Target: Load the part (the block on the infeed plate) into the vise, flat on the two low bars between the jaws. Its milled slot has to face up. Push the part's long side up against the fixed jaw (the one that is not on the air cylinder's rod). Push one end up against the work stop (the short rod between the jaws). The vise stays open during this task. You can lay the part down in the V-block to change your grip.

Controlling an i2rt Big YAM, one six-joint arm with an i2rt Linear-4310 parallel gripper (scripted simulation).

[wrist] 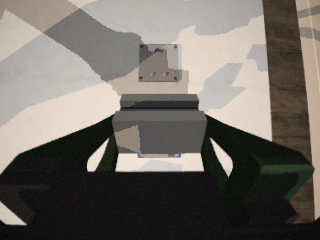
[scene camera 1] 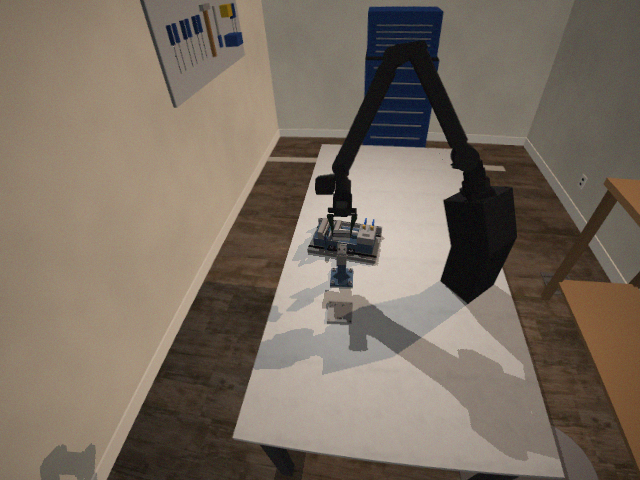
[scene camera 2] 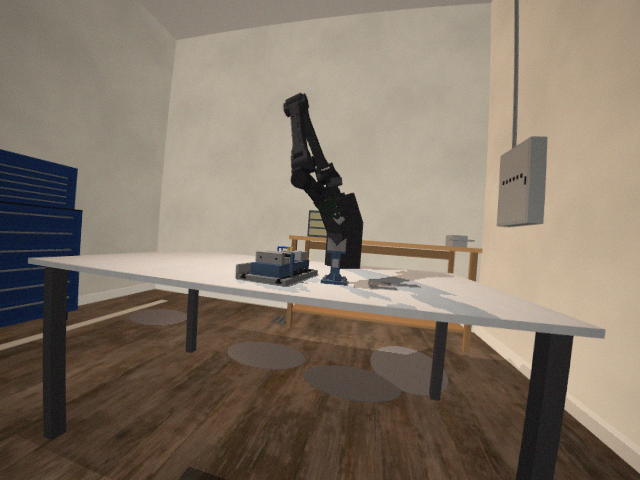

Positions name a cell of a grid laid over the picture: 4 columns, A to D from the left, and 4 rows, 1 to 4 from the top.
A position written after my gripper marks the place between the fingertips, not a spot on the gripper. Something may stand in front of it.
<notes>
In view: my gripper (wrist: B2), a part (wrist: B3) and an infeed plate (wrist: B2).
</notes>
